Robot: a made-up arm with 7 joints. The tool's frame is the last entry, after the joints. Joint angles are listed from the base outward. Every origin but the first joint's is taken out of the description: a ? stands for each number. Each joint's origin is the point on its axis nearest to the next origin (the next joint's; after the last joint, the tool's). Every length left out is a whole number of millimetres.
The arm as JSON. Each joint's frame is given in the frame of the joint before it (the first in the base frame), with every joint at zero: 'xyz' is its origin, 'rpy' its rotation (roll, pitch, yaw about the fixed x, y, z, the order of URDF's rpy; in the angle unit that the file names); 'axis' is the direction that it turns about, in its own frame. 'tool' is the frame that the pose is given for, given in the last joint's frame.
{
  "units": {
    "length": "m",
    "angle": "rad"
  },
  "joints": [
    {
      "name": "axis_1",
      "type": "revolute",
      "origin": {
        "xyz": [
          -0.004,
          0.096,
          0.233
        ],
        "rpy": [
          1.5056,
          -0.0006,
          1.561
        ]
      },
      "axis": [
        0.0,
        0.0,
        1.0
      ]
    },
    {
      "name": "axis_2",
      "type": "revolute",
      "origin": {
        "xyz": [
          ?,
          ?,
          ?
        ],
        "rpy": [
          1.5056,
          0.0,
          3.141
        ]
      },
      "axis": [
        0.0,
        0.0,
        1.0
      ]
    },
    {
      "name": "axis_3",
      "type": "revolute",
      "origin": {
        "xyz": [
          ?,
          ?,
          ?
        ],
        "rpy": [
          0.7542,
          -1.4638,
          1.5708
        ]
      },
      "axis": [
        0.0,
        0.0,
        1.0
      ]
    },
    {
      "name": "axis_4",
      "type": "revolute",
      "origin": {
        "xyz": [
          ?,
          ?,
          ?
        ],
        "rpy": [
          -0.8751,
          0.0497,
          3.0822
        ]
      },
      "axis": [
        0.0,
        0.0,
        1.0
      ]
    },
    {
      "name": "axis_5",
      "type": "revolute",
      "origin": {
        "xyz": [
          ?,
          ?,
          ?
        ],
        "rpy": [
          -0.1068,
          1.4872,
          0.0
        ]
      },
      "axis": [
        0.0,
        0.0,
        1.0
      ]
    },
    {
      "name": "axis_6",
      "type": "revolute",
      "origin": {
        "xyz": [
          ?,
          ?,
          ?
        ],
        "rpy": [
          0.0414,
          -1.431,
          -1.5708
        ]
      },
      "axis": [
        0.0,
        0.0,
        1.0
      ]
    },
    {
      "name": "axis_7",
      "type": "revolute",
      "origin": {
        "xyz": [
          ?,
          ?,
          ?
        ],
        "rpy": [
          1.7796,
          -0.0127,
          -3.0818
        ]
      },
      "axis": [
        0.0,
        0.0,
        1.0
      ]
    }
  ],
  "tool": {
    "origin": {
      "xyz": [
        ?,
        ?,
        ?
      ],
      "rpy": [
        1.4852,
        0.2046,
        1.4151
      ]
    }
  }
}
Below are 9 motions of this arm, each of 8 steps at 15 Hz.
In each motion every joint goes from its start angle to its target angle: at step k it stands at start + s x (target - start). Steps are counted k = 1, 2, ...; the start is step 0. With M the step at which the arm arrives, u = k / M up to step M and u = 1 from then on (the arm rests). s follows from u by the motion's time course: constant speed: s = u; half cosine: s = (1 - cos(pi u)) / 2; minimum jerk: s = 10 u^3 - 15 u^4 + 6 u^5.
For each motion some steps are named. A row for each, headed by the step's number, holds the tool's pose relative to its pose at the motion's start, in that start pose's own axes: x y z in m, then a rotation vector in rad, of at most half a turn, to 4 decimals.
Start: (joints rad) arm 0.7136 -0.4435 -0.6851 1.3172 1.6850 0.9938 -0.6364
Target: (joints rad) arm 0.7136 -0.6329 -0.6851 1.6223 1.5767 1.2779 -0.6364
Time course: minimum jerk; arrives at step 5
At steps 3, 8:
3: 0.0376 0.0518 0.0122 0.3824 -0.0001 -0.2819
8: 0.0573 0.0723 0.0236 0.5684 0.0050 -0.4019

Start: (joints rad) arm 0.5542 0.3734 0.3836 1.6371 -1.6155 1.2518 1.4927
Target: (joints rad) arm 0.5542 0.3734 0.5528 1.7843 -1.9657 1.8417 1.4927
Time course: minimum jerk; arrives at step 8
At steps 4, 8:
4: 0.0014 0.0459 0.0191 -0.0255 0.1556 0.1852
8: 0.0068 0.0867 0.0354 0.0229 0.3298 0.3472

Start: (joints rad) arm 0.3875 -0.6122 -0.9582 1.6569 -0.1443 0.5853 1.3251
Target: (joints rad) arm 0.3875 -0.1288 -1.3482 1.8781 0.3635 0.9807 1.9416
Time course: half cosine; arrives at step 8
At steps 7, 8:
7: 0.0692 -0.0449 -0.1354 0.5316 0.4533 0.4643
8: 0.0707 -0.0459 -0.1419 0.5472 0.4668 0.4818

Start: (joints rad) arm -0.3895 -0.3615 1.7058 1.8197 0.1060 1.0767 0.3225
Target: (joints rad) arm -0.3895 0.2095 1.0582 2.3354 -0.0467 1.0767 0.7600
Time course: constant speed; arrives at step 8
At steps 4, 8:
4: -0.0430 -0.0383 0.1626 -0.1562 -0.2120 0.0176
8: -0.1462 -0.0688 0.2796 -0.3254 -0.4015 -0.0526

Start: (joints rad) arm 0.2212 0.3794 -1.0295 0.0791 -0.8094 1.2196 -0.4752
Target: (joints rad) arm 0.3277 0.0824 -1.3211 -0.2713 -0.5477 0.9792 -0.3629
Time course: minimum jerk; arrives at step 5
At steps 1, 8:
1: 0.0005 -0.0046 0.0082 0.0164 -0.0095 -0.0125
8: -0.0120 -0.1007 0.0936 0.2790 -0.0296 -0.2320

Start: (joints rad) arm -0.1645 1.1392 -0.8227 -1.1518 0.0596 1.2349 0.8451
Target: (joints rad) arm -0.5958 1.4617 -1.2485 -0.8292 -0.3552 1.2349 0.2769
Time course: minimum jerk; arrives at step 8
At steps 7, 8:
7: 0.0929 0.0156 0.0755 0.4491 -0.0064 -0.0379
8: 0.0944 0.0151 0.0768 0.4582 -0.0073 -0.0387

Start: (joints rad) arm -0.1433 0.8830 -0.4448 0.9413 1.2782 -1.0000 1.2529
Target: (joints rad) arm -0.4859 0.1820 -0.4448 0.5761 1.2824 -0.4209 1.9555
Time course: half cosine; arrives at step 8
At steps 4, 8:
4: 0.0131 -0.0585 0.0073 0.3099 0.4106 0.0221
8: 0.0008 -0.1235 -0.0059 0.6463 0.6847 0.1919

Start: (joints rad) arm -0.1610 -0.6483 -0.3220 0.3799 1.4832 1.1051 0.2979
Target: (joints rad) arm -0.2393 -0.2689 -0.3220 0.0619 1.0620 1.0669 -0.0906
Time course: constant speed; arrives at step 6
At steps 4, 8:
4: -0.0725 -0.0114 -0.0950 -0.2936 0.2036 0.2042
8: -0.1201 -0.0332 -0.1326 -0.4271 0.3067 0.3240

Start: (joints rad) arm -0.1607 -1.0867 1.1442 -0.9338 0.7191 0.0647 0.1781
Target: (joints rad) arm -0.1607 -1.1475 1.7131 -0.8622 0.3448 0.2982 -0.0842
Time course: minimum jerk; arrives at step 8
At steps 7, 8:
7: -0.0760 0.0478 0.0486 0.1941 -0.7194 0.0427
8: -0.0774 0.0488 0.0491 0.1956 -0.7308 0.0442

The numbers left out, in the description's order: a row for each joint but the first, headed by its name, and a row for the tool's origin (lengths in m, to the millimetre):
axis_2: -0.03 0.022 0.0
axis_3: -0.031 0.028 0.0
axis_4: 0.222 -0.038 0.0
axis_5: 0.004 0.082 0.0
axis_6: -0.065 0.126 0.0
axis_7: 0.056 0.048 0.0
tool: -0.009 0.018 0.0

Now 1 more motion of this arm.
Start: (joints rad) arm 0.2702 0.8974 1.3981 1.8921 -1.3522 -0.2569 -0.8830
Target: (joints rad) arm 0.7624 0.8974 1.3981 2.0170 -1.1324 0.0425 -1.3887
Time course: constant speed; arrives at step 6
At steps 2, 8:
2: 0.0028 -0.0198 0.0231 -0.0267 -0.0528 -0.0114
8: 0.0284 -0.0510 0.0669 -0.0970 -0.2118 0.0103

